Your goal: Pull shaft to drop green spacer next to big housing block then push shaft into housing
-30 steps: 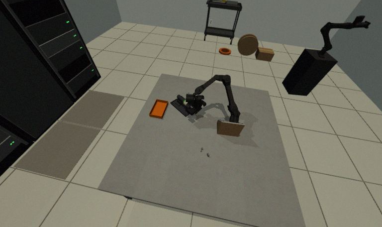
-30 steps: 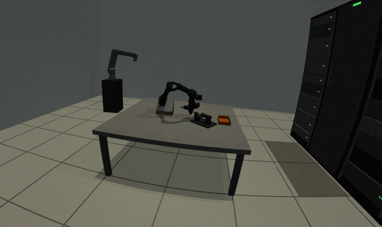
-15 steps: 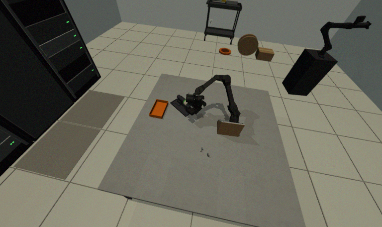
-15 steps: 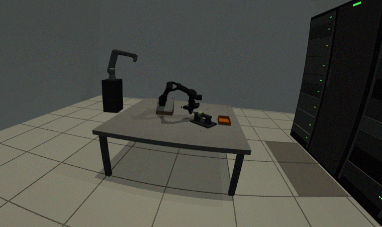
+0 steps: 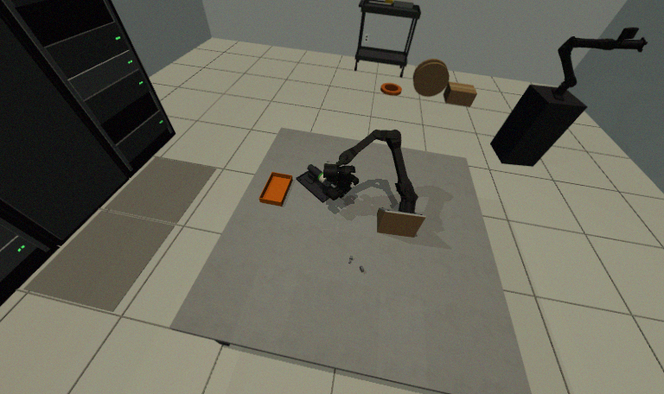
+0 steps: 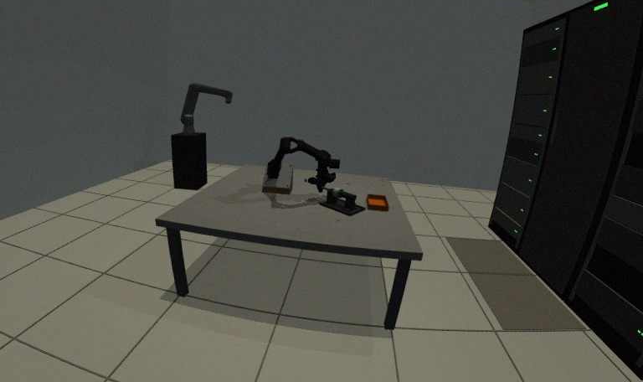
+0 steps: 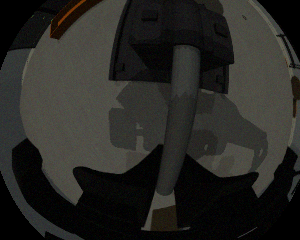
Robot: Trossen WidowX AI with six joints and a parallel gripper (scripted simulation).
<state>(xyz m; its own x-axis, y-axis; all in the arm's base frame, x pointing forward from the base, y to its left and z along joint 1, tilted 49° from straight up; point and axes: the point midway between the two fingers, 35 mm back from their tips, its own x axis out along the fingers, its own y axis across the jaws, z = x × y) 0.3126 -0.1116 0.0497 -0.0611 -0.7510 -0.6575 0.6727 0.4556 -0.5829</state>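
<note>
Right now my gripper tip is 60 mm short of the grey shaft, 50 mm to the left of it and 30 mm below it. Also, from my gripper tip: pale spacer 90 mm ahead, 80 mm to the right, 30 mm above; orange tray 360 mm ahead, 40 mm to the right, 40 mm below.
</note>
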